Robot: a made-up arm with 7 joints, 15 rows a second.
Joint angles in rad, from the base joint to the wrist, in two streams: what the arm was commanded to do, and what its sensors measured. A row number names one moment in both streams.
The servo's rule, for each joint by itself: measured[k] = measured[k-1] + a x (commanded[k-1-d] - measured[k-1]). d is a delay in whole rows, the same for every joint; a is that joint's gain. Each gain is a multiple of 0.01, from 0.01 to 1. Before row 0 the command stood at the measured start. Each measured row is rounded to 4 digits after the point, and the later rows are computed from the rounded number. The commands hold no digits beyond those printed.
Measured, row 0:
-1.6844, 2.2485, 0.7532, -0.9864, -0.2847, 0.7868, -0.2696
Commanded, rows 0 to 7:
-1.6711, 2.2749, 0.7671, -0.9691, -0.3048, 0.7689, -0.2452
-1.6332, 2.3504, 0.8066, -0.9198, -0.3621, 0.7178, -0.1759
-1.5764, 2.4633, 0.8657, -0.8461, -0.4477, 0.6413, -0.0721
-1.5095, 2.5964, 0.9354, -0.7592, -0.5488, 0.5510, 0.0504
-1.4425, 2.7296, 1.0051, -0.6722, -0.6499, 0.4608, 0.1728
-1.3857, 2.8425, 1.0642, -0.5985, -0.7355, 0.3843, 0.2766
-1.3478, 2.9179, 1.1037, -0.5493, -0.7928, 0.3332, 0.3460
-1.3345, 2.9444, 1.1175, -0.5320, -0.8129, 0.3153, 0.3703
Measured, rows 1 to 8:
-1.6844, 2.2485, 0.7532, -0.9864, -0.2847, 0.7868, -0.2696
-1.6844, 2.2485, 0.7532, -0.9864, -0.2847, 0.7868, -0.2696
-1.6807, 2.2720, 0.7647, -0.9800, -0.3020, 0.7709, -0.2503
-1.6674, 2.3418, 0.7995, -0.9577, -0.3537, 0.7236, -0.1915
-1.6419, 2.4499, 0.8544, -0.9164, -0.4345, 0.6504, -0.0972
-1.6048, 2.5803, 0.9216, -0.8582, -0.5328, 0.5619, 0.0194
-1.5594, 2.7132, 0.9909, -0.7894, -0.6335, 0.4719, 0.1406
-1.5108, 2.8283, 1.0517, -0.7188, -0.7212, 0.3939, 0.2480
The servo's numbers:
d 2
a 0.28 0.89 0.83 0.37 0.86 0.89 0.79

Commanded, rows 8 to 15:
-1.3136, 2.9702, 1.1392, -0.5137, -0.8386, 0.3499, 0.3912
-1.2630, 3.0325, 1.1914, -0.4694, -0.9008, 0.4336, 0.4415
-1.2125, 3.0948, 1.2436, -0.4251, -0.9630, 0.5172, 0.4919
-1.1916, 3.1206, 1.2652, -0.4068, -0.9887, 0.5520, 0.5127
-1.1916, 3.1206, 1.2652, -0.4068, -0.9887, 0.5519, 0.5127
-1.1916, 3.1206, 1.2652, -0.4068, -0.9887, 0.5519, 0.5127
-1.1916, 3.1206, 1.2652, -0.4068, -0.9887, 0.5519, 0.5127
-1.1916, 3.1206, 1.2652, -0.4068, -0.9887, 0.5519, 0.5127
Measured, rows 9 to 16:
-1.4652, 2.9080, 1.0949, -0.6561, -0.7828, 0.3399, 0.3254
-1.4286, 2.9404, 1.1137, -0.6102, -0.8087, 0.3180, 0.3609
-1.3964, 2.9669, 1.1349, -0.5745, -0.8344, 0.3464, 0.3848
-1.3590, 3.0253, 1.1818, -0.5356, -0.8915, 0.4240, 0.4296
-1.3180, 3.0872, 1.2331, -0.4947, -0.9530, 0.5069, 0.4788
-1.2826, 3.1169, 1.2597, -0.4622, -0.9837, 0.5470, 0.5056
-1.2571, 3.1202, 1.2643, -0.4417, -0.9880, 0.5514, 0.5112
-1.2388, 3.1206, 1.2650, -0.4288, -0.9886, 0.5518, 0.5124

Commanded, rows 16 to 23:
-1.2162, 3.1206, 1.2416, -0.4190, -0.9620, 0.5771, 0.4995
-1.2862, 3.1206, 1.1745, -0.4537, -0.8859, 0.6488, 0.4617
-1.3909, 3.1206, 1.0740, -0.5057, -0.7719, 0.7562, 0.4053
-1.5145, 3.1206, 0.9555, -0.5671, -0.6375, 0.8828, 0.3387
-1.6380, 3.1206, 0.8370, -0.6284, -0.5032, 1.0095, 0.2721
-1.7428, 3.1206, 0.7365, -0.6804, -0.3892, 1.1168, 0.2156
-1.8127, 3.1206, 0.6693, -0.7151, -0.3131, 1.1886, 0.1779
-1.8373, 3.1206, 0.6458, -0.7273, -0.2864, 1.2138, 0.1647
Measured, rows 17 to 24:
-1.2256, 3.1206, 1.2652, -0.4207, -0.9887, 0.5519, 0.5126
-1.2161, 3.1206, 1.2652, -0.4156, -0.9887, 0.5519, 0.5127
-1.2161, 3.1206, 1.2456, -0.4169, -0.9657, 0.5743, 0.5023
-1.2357, 3.1206, 1.1866, -0.4305, -0.8971, 0.6406, 0.4702
-1.2792, 3.1206, 1.0931, -0.4583, -0.7894, 0.7435, 0.4189
-1.3451, 3.1206, 0.9789, -0.4986, -0.6588, 0.8675, 0.3555
-1.4271, 3.1206, 0.8611, -0.5466, -0.5250, 0.9939, 0.2896
-1.5155, 3.1206, 0.7577, -0.5961, -0.4082, 1.1033, 0.2311

